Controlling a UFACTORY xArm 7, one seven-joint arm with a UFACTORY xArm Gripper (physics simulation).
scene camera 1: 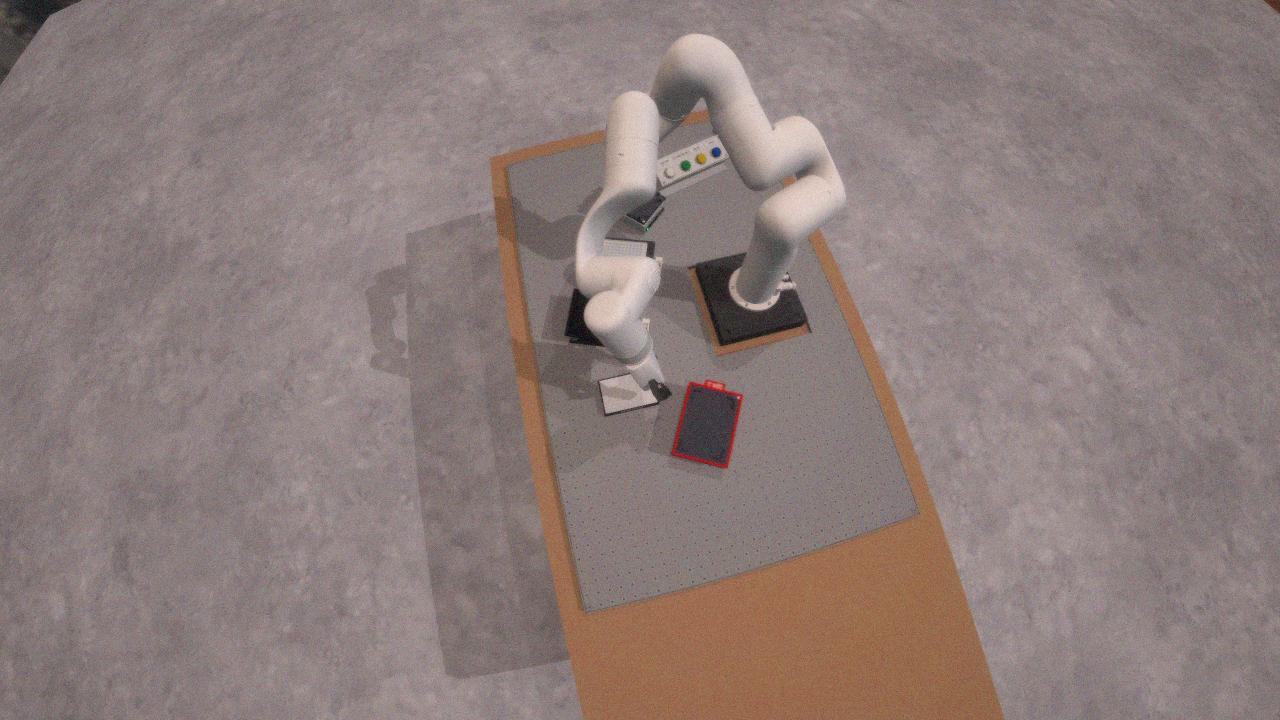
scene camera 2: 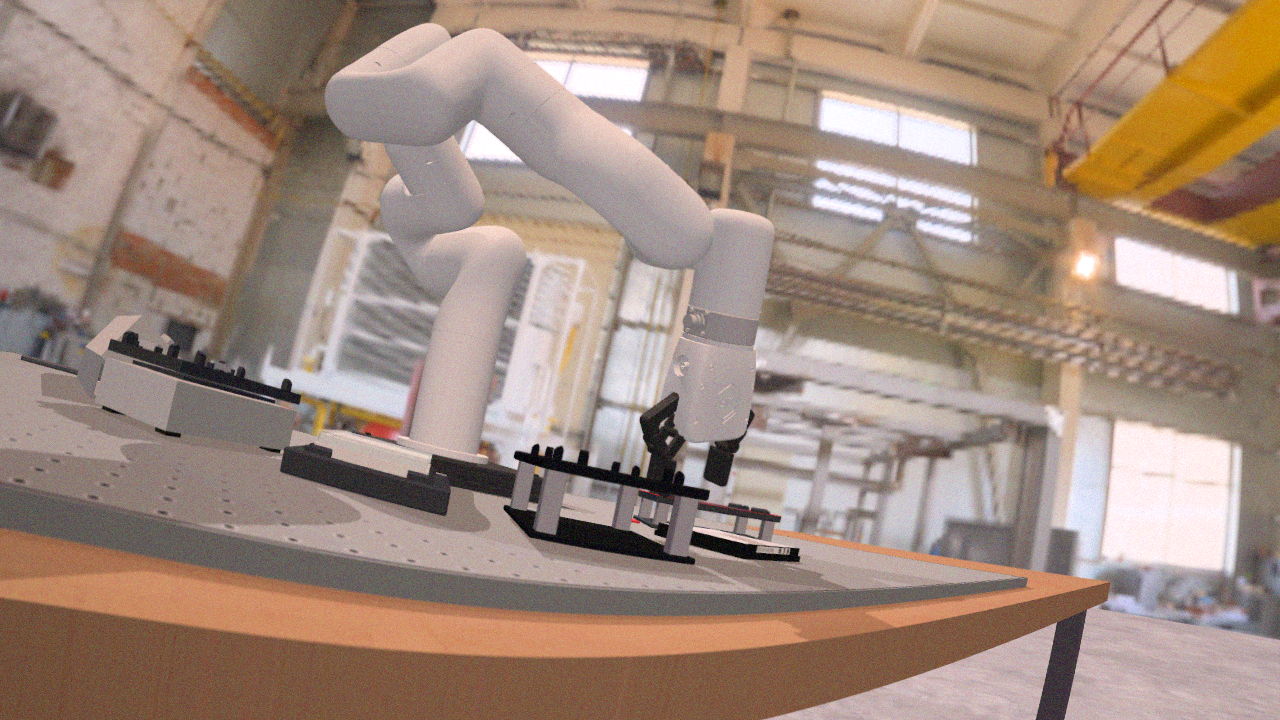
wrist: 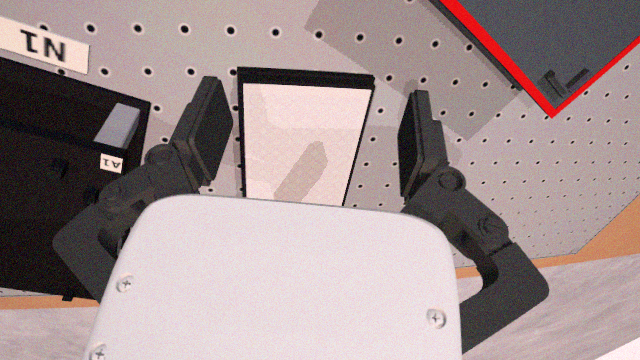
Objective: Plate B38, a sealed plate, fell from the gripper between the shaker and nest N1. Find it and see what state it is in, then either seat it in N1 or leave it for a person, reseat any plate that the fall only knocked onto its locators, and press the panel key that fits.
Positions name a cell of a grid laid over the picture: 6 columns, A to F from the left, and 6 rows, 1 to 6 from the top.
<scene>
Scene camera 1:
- button panel: D2
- red-framed dark plate: D4
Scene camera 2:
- my gripper: D5
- white well plate: B4
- button panel: A3
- red-framed dark plate: D5
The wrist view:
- my gripper: C2
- red-framed dark plate: E1
</scene>
